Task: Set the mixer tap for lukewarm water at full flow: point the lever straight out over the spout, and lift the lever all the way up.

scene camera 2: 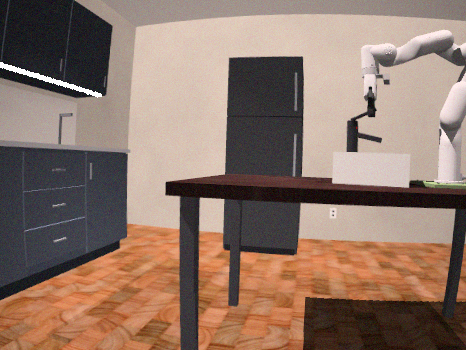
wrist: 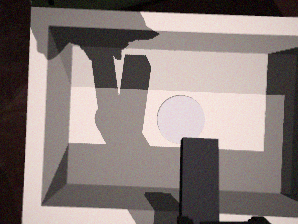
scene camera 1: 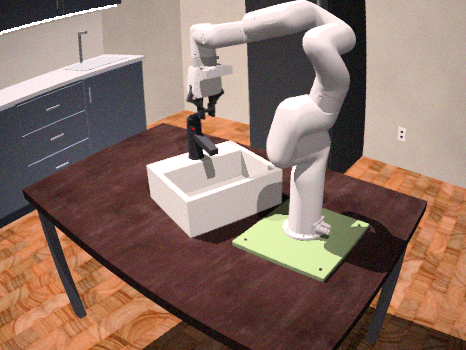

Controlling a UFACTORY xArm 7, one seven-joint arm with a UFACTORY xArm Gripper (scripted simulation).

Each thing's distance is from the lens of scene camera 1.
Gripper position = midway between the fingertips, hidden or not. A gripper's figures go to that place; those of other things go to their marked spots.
my gripper point(scene camera 1: 206, 117): 131 cm
mixer tap point(scene camera 1: 197, 141): 136 cm
